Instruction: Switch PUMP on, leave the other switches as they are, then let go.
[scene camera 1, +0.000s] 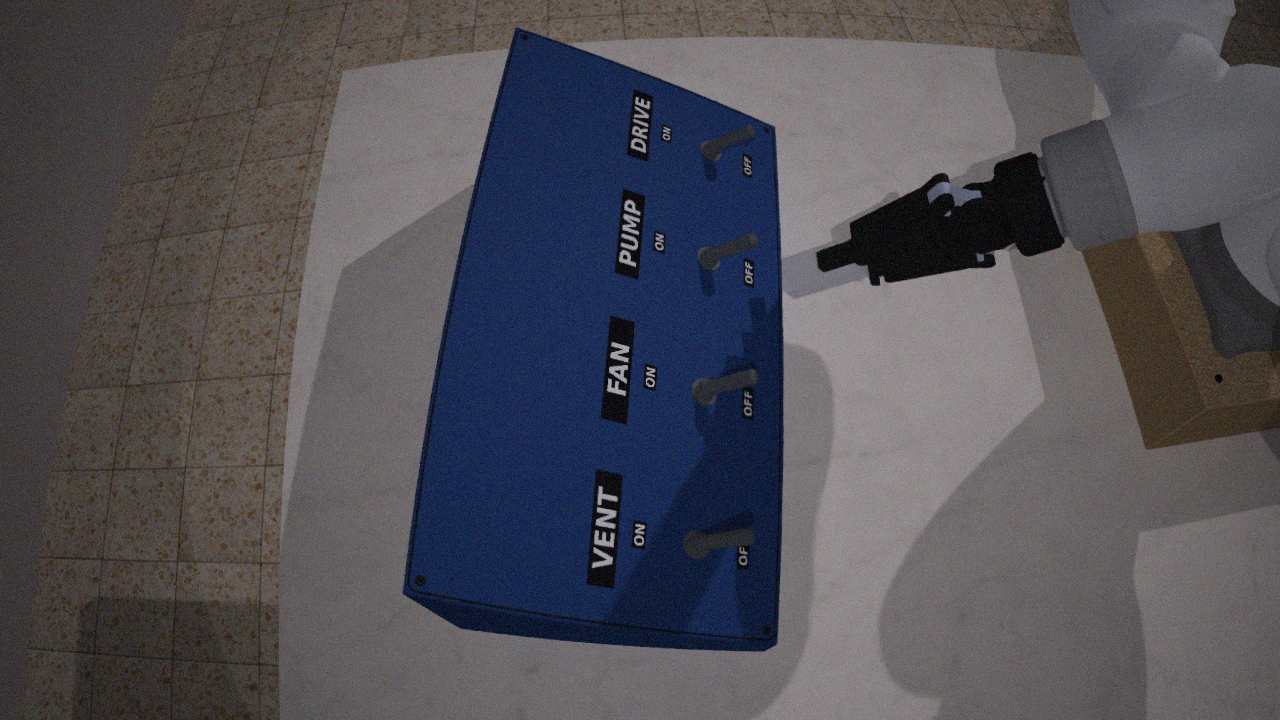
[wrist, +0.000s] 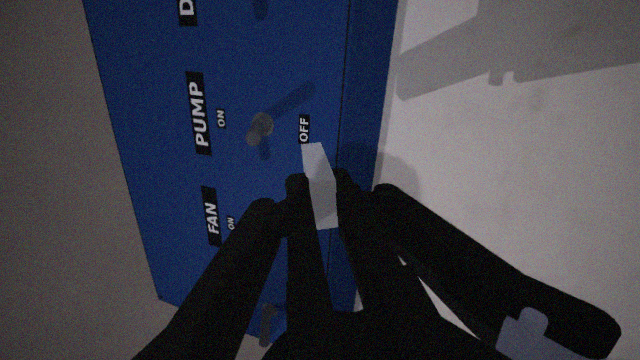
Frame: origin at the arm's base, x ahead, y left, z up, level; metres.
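Where they show: gripper, fingertip midpoint: (scene camera 1: 789, 279) (wrist: 312, 161); arm's base, origin of the base link: (scene camera 1: 1249, 281).
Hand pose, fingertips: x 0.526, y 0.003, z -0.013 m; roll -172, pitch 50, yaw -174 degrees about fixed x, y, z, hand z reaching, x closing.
Observation:
Things, the pixels of their top centre, and the offset from my fingertips. Level surfaces: height alone.
- PUMP lever, middle of its top: (scene camera 1: 734, 235) (wrist: 236, 135) 0.036 m up, 0.048 m ahead, 0.020 m right
- DRIVE lever, middle of its top: (scene camera 1: 733, 126) 0.036 m up, 0.038 m ahead, 0.140 m right
- FAN lever, middle of its top: (scene camera 1: 732, 372) 0.036 m up, 0.059 m ahead, 0.099 m left
- VENT lever, middle of its top: (scene camera 1: 727, 533) (wrist: 252, 336) 0.036 m up, 0.070 m ahead, 0.219 m left
- pale table top, its level: 0.095 m down
The blue switch panel (scene camera 1: 537, 313) (wrist: 150, 175) carries four levers. The PUMP lever (scene camera 1: 732, 249) (wrist: 257, 131) leans toward its OFF label in the scene view, parallel or nearly so to the others. The DRIVE lever (scene camera 1: 732, 140), FAN lever (scene camera 1: 729, 384) and VENT lever (scene camera 1: 725, 539) (wrist: 265, 327) also lean toward OFF. My gripper (scene camera 1: 799, 275) (wrist: 312, 161) is shut and empty. Its pale fingertips are just off the panel's OFF-side edge in the scene view, apart from the PUMP lever. In the wrist view my fingers hide the FAN lever.
The panel stands on a pale table top (scene camera 1: 913, 376) (wrist: 525, 150). The arm (scene camera 1: 1172, 161) reaches in from the right, above a wooden block (scene camera 1: 1154, 358). Tiled floor (scene camera 1: 205, 376) shows beyond the table edge. Shadows lie across the lower panel.

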